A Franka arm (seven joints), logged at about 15 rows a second.
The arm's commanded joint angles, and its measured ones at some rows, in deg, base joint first. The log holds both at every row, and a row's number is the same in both.
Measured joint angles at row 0: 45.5 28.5 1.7 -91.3 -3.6 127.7 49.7
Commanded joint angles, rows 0 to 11: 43.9 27.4 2.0 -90.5 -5.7 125.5 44.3; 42.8 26.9 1.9 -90.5 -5.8 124.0 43.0; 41.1 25.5 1.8 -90.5 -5.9 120.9 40.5; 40.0 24.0 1.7 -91.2 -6.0 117.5 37.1; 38.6 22.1 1.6 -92.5 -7.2 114.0 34.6; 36.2 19.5 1.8 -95.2 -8.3 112.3 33.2; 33.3 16.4 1.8 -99.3 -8.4 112.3 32.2; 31.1 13.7 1.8 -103.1 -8.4 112.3 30.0; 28.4 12.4 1.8 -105.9 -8.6 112.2 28.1; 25.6 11.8 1.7 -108.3 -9.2 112.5 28.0; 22.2 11.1 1.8 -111.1 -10.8 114.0 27.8; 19.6 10.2 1.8 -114.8 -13.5 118.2 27.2
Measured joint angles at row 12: 24.6 13.6 0.9 -105.8 -10.2 112.0 28.4
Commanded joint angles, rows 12 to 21: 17.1 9.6 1.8 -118.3 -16.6 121.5 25.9; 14.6 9.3 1.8 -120.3 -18.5 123.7 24.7; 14.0 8.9 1.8 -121.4 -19.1 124.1 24.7; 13.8 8.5 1.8 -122.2 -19.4 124.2 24.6; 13.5 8.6 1.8 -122.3 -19.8 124.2 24.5; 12.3 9.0 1.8 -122.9 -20.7 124.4 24.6; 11.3 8.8 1.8 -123.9 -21.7 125.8 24.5; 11.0 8.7 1.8 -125.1 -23.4 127.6 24.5; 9.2 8.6 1.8 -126.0 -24.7 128.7 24.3; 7.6 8.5 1.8 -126.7 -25.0 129.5 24.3
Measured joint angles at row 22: 11.5 10.5 1.0 -123.1 -22.8 126.4 24.7
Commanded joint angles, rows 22 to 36: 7.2 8.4 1.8 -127.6 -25.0 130.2 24.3; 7.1 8.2 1.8 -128.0 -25.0 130.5 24.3; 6.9 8.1 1.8 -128.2 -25.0 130.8 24.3; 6.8 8.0 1.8 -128.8 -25.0 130.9 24.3; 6.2 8.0 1.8 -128.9 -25.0 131.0 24.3; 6.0 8.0 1.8 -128.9 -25.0 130.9 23.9; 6.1 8.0 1.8 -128.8 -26.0 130.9 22.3; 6.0 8.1 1.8 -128.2 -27.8 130.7 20.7; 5.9 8.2 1.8 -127.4 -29.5 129.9 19.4; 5.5 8.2 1.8 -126.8 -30.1 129.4 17.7; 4.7 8.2 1.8 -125.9 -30.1 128.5 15.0; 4.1 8.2 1.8 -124.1 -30.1 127.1 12.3; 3.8 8.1 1.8 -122.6 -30.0 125.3 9.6; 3.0 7.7 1.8 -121.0 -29.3 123.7 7.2; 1.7 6.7 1.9 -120.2 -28.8 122.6 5.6
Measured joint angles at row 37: 6.8 8.5 2.1 -124.2 -26.8 125.2 12.2
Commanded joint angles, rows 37 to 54: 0.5 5.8 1.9 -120.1 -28.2 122.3 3.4; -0.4 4.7 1.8 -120.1 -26.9 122.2 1.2; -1.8 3.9 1.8 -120.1 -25.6 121.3 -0.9; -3.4 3.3 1.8 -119.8 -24.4 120.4 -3.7; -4.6 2.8 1.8 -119.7 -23.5 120.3 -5.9; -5.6 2.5 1.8 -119.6 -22.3 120.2 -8.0; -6.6 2.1 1.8 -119.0 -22.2 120.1 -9.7; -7.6 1.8 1.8 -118.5 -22.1 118.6 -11.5; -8.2 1.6 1.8 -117.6 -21.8 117.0 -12.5; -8.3 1.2 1.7 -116.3 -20.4 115.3 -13.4; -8.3 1.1 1.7 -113.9 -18.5 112.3 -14.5; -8.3 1.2 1.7 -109.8 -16.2 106.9 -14.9; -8.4 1.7 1.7 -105.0 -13.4 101.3 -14.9; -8.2 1.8 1.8 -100.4 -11.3 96.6 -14.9; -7.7 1.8 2.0 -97.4 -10.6 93.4 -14.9; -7.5 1.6 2.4 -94.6 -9.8 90.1 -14.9; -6.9 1.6 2.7 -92.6 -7.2 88.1 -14.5; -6.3 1.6 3.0 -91.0 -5.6 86.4 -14.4
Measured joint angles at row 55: -7.0 0.0 2.3 -96.3 -9.0 90.7 -13.7
